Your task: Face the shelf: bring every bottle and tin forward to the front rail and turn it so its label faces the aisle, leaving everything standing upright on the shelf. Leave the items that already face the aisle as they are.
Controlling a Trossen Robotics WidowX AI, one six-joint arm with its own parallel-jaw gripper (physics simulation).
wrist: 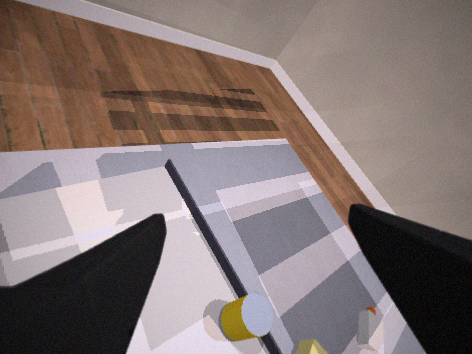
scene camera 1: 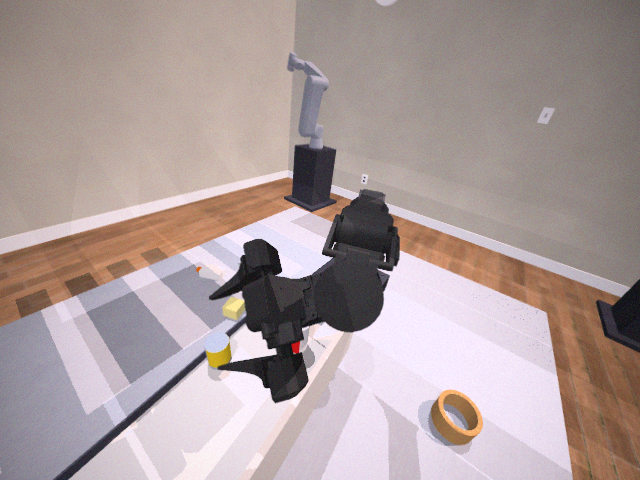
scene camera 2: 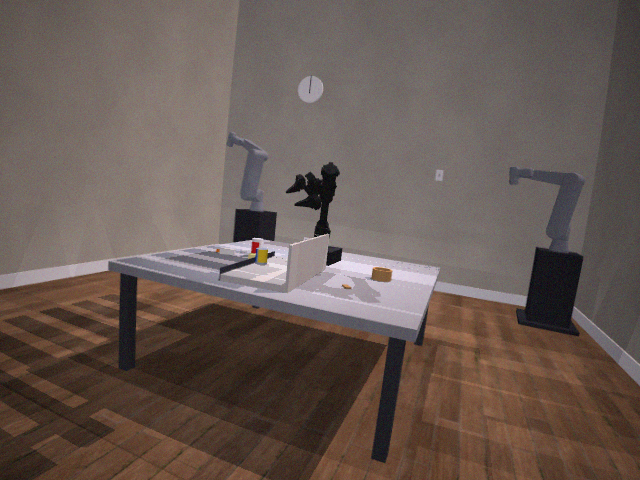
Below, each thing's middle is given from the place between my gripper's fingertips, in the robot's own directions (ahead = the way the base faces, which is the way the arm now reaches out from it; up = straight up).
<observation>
Right now the white back panel (scene camera 1: 274, 450) is 7 cm behind my hand, 9 cm to the left of it and 26 cm below it. The rest, counted from my hand: yellow tin (scene camera 1: 217, 346) 6 cm behind, 16 cm to the right, 28 cm below.
</observation>
